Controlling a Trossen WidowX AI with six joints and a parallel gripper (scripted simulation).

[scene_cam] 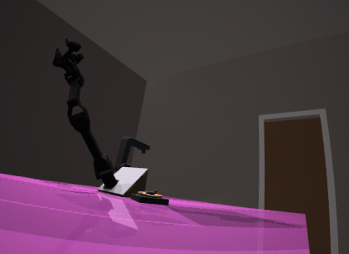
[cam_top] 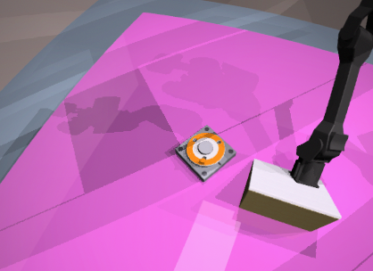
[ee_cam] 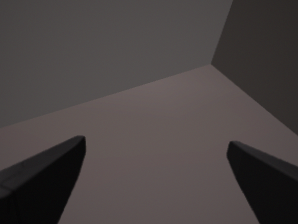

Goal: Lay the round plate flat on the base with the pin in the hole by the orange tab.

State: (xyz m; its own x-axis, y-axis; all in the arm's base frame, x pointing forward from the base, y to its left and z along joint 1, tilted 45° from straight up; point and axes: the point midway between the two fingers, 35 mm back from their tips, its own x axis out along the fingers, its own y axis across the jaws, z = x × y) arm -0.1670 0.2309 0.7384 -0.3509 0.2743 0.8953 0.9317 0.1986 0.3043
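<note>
Now: the round plate 70 cm below my gripper tip, 53 cm ahead of it and 35 cm to the left of it.
</note>
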